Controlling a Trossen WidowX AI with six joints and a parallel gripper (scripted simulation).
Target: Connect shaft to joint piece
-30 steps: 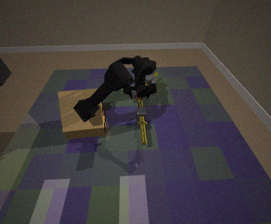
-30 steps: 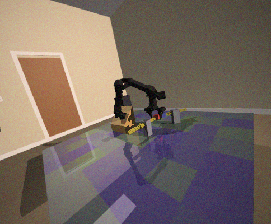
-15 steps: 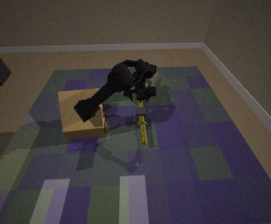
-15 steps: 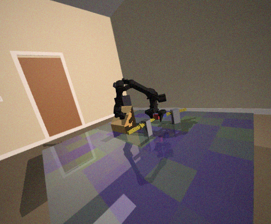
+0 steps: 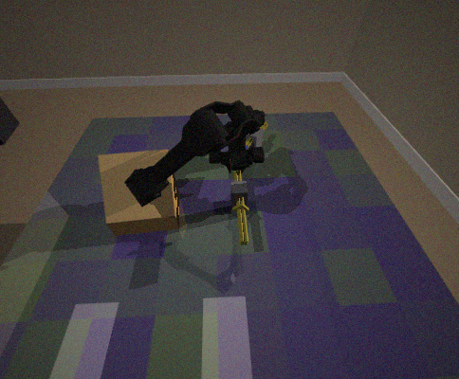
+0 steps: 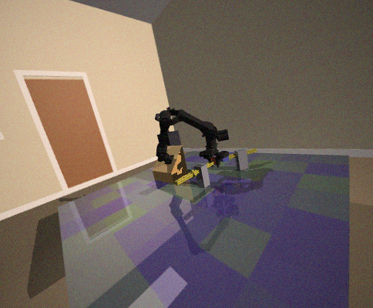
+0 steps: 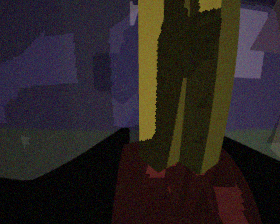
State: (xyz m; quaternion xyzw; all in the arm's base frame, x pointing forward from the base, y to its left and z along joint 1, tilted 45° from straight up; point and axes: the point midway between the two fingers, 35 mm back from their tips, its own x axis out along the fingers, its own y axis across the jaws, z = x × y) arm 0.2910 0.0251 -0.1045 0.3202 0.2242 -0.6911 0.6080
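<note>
Right now my gripper tip is 4 cm below the dark red joint piece and 2 cm to the right of it.
</note>
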